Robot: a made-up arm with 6 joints.
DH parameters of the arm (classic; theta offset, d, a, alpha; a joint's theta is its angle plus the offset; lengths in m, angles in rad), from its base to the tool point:
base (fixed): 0.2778 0 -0.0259 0
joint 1: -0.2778 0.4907 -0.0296 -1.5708
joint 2: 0.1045 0 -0.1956 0
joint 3: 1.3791 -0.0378 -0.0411 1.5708
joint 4: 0 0.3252 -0.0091 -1.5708
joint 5: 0 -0.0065 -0.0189 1.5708
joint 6: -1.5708 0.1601 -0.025 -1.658
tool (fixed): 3.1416 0.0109 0 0
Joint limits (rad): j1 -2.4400..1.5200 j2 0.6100..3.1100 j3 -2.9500..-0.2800 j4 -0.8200..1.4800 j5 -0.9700..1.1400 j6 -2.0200..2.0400
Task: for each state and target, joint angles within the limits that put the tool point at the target. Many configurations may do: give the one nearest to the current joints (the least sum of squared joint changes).
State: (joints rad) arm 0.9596 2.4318 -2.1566 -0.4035 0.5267 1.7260
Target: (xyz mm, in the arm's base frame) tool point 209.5 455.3 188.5
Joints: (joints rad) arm 1.1934 2.8668 -1.9871 -0.3911 0.4963 1.7178
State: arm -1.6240 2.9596 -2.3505 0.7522 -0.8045 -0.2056
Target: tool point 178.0 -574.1 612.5
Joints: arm -1.0368 2.6509 -2.2939 0.6741 -0.9700 -0.1230
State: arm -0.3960 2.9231 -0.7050 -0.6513 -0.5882 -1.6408
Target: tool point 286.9 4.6 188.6
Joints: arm -0.0859 2.4058 -0.8324 -0.7793 -0.8742 -1.6410
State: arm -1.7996 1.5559 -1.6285 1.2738 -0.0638 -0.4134
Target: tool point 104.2 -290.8 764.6
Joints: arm -1.3113 0.9428 -1.0621 1.1631 0.6828 -0.5125
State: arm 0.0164 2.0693 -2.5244 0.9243 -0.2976 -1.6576
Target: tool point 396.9 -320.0 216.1
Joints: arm -0.4645 2.7866 -1.8593 1.0069 -0.2874 -1.6940
